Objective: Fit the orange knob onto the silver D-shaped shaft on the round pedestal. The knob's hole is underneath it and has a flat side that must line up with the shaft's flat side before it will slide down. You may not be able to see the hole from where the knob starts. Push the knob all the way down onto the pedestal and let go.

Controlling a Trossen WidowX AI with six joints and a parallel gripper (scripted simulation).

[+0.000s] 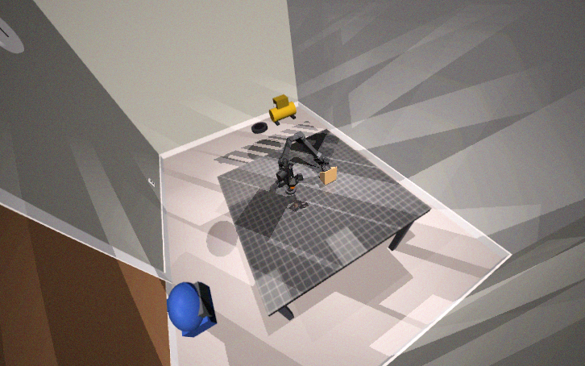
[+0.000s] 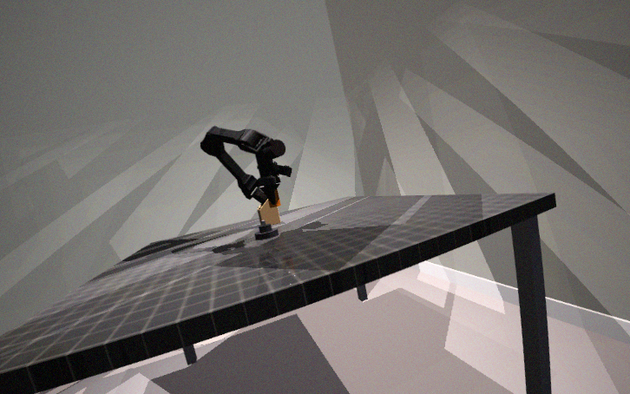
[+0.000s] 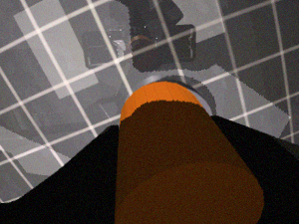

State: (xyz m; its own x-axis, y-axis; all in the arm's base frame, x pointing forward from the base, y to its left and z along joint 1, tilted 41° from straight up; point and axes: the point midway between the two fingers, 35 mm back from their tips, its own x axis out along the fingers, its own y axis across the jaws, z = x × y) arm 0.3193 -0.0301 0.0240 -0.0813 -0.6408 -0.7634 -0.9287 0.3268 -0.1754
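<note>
Now: the round pedestal 5 cm to the right of my gripper tip and 8 cm below it. The rest, counted from my gripper tip: orange knob 3 cm above.
</note>
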